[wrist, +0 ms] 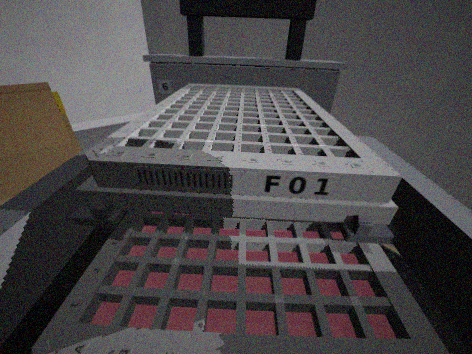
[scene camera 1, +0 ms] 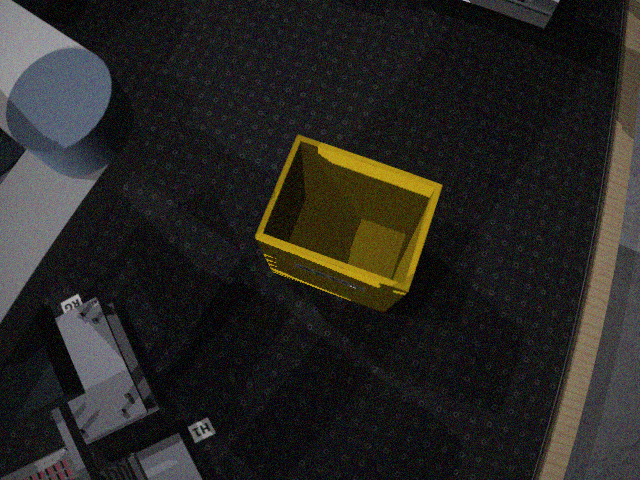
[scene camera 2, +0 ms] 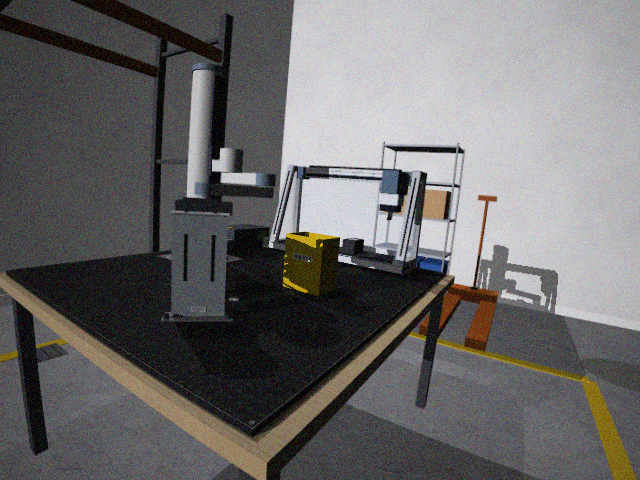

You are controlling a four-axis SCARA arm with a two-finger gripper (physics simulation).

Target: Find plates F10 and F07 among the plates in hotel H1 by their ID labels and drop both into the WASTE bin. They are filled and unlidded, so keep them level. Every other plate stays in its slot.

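Places are measured from the arm's base along level axes (x ahead, y left, z up), in metres.
Pixels of known places: gripper, fingertip midpoint: (wrist: 244, 150).
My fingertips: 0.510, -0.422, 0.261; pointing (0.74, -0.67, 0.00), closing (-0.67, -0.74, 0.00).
Behind a point stands the place of what it marks, as x, y, z.
My gripper (wrist: 244, 150) @[0.510, -0.422, 0.261] is shut on a plate with red-filled wells (wrist: 260, 285) @[0.461, -0.384, 0.250] (scene camera 1: 54, 471) @[0.471, -0.362, 0.253]. It is unlidded and looks level. Its ID label does not show. Behind and slightly above it in the wrist view, plate F01 (wrist: 320, 186) @[0.461, -0.403, 0.275] shows its label. Other plates' ID labels, F10 and F07 included, cannot be read. Part of hotel H1 (scene camera 1: 168, 459) @[0.520, -0.371, 0.021] shows at the lower left of scene camera 1, beside its H1 label (scene camera 1: 201, 429) @[0.547, -0.317, 0.013]. The yellow WASTE bin (scene camera 1: 382, 173) @[0.665, 0.027, 0.201] (scene camera 2: 310, 273) @[0.684, -0.086, 0.087] stands upright and open-topped; no plate shows inside it.
The RG stand (scene camera 1: 98, 356) @[0.398, -0.271, 0.073] is beside H1. The arm (scene camera 1: 56, 103) @[0.446, -0.082, 0.423] (scene camera 2: 242, 179) @[0.338, -0.089, 0.396] reaches above the table from its pedestal (scene camera 2: 199, 289) @[0.592, -0.491, 0.092]. A gantry frame (scene camera 2: 413, 222) @[0.847, 0.560, 0.263] stands beyond the bin. In the wrist view, a grey panel (wrist: 250, 75) @[0.565, -0.476, 0.286] marked 6 rises behind F01.
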